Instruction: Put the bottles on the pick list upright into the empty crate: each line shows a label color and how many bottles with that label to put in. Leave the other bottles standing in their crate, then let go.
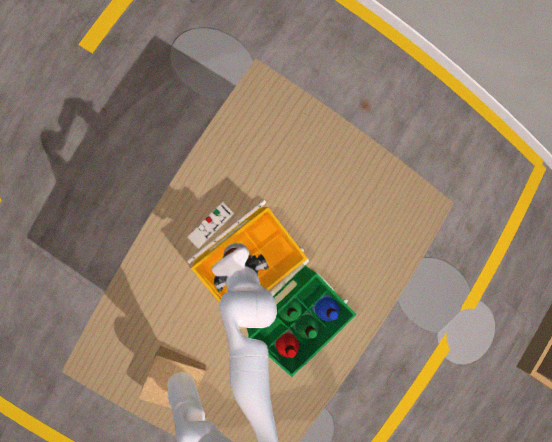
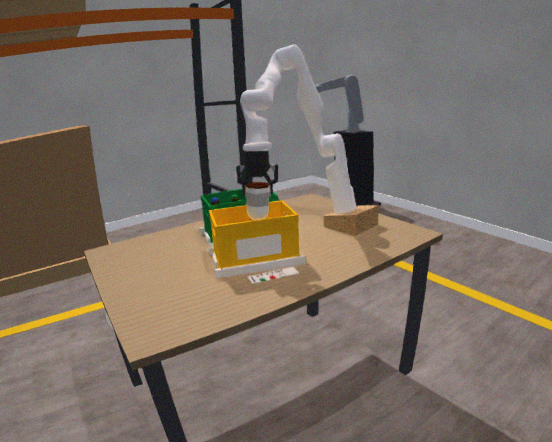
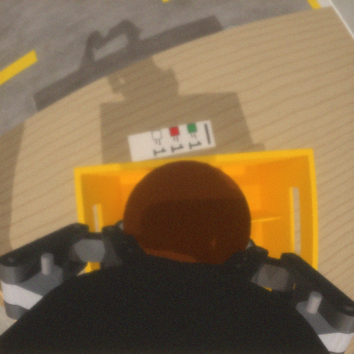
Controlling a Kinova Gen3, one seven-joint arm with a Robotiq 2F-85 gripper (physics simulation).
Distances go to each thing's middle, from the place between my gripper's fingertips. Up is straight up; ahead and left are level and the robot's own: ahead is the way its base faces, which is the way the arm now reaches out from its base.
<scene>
My gripper is now 1 cm short of the white bottle [image 2: 257, 193], 1 cm to the right of it and 3 cm above it. Round my hand: pick list [image 1: 222, 213]: 4 cm ahead, 11 cm to the left, 23 cm below.
</scene>
